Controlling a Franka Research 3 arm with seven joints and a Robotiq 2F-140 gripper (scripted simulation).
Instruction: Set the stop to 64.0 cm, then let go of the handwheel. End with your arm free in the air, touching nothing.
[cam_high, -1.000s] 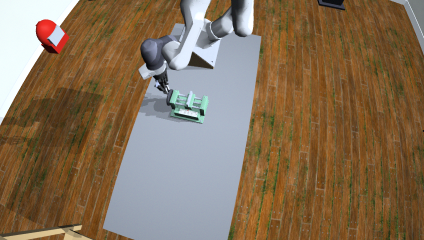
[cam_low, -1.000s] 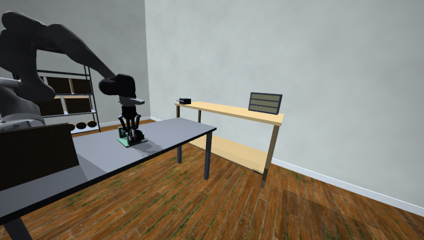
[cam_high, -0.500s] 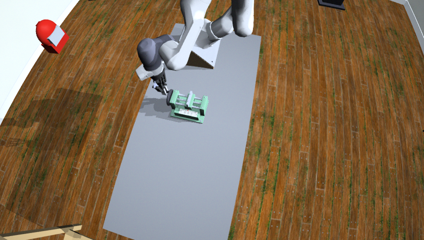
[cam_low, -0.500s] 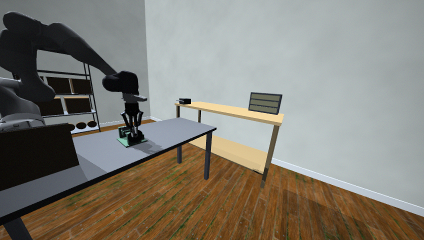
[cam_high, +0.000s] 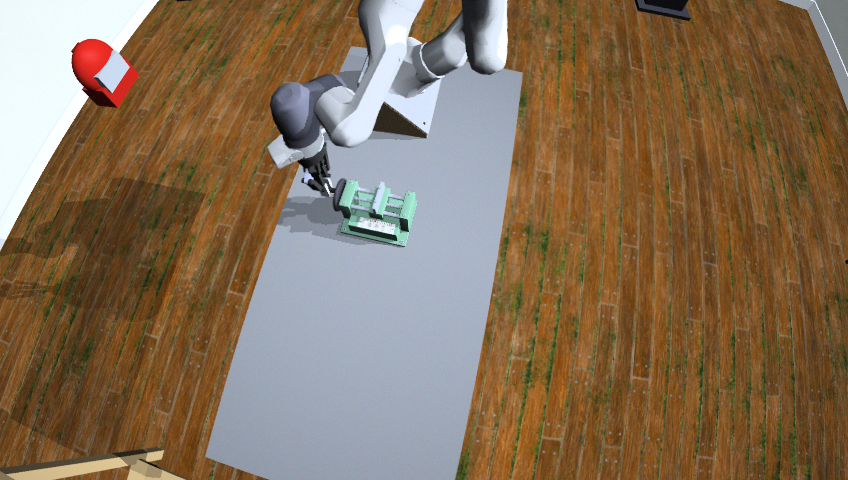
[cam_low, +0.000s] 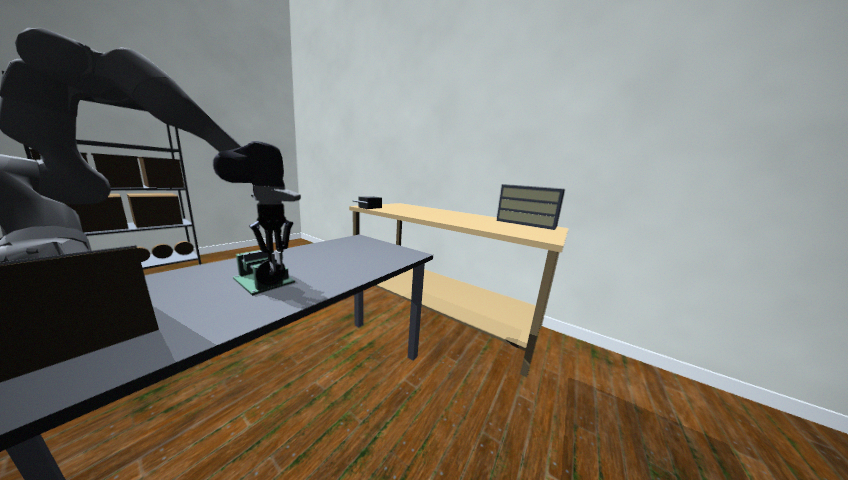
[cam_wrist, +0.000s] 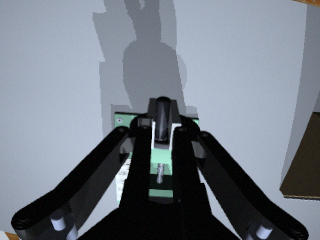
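Right now my hand is 2 cm to the right of the dark handwheel and 3 cm above it. Round my hand: stop carriage 3 cm ahead, 15 cm to the left, 4 cm below.
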